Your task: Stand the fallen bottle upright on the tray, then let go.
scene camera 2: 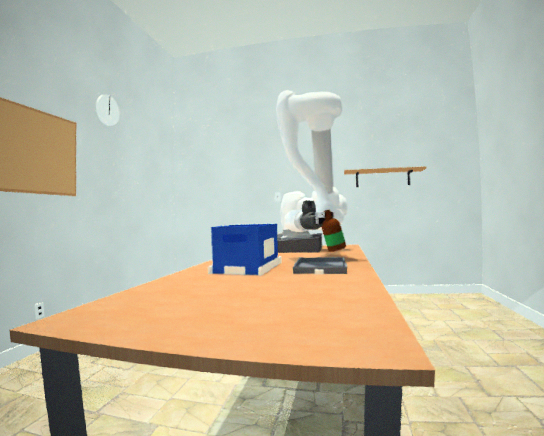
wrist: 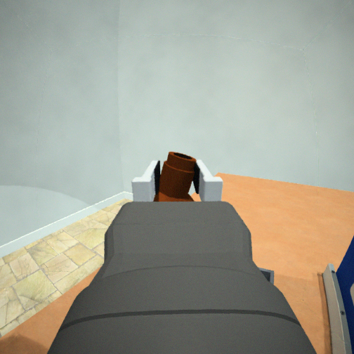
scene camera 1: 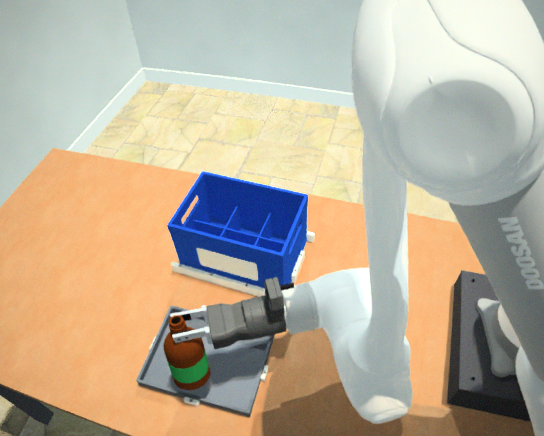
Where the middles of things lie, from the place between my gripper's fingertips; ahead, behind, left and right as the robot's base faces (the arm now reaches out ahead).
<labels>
Now: hand 10 mm past the brown bottle (scene camera 1: 187,360), 20 mm to the right of it and 60 mm above it.
</labels>
